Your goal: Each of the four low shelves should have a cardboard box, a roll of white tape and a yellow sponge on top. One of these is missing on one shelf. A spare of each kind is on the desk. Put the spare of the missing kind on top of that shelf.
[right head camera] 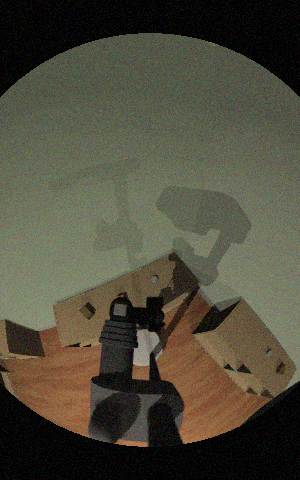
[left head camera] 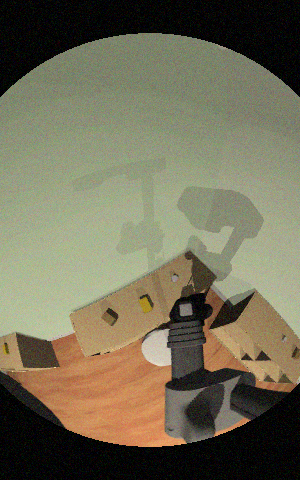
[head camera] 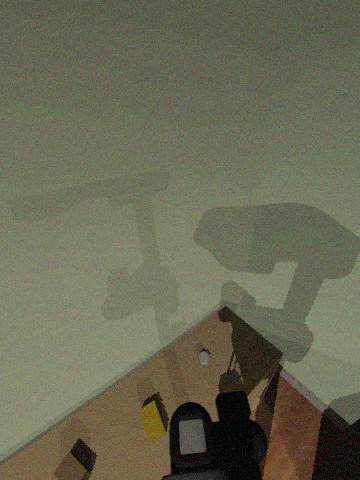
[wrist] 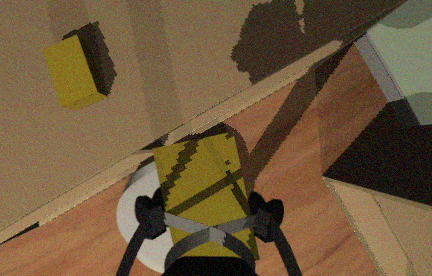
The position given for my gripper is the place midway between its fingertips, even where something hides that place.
Note:
In view: my gripper (wrist: 209,204), a yellow sponge (wrist: 201,180) and a yellow sponge (wrist: 76,78).

